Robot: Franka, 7 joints.
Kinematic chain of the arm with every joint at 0, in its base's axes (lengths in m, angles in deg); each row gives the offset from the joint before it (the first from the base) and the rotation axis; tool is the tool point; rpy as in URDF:
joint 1: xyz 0 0 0.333 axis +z
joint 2: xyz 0 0 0 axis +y
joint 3: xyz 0 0 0.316 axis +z
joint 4: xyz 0.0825 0 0 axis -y
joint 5: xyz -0.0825 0 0.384 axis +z
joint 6: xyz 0 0 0 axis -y
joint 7: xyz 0.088 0 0 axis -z
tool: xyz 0 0 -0.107 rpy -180 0 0
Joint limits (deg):
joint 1: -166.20..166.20
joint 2: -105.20..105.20
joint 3: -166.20..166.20
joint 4: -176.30..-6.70
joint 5: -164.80..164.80
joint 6: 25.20..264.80
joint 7: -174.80..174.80
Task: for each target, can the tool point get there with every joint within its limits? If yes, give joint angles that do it. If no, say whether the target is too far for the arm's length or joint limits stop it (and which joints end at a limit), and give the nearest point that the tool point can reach.
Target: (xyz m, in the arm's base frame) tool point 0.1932 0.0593 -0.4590
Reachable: no: joint limits stop it (at a limit: joint 2) | nearest point 0.2059 0.0632 -0.3564 | short by 0.103 m
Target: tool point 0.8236 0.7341 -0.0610
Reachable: no: too far | nearest point 0.6031 0.5376 0.0445 | short by 0.314 m
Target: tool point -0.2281 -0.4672 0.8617
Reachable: yes | joints -138.62 27.81 78.97 -36.69 80.20 228.35 -56.48
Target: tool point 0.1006 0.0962 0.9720
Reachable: yes | joints 112.50 -57.38 -22.50 -106.69 -65.15 190.68 -124.65
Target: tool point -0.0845 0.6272 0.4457
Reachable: yes | joints -126.51 -57.01 -123.83 -93.71 -60.53 240.57 -32.72
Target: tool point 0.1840 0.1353 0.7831
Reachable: yes | joints 89.81 -71.78 -18.59 -144.22 16.46 178.43 89.89
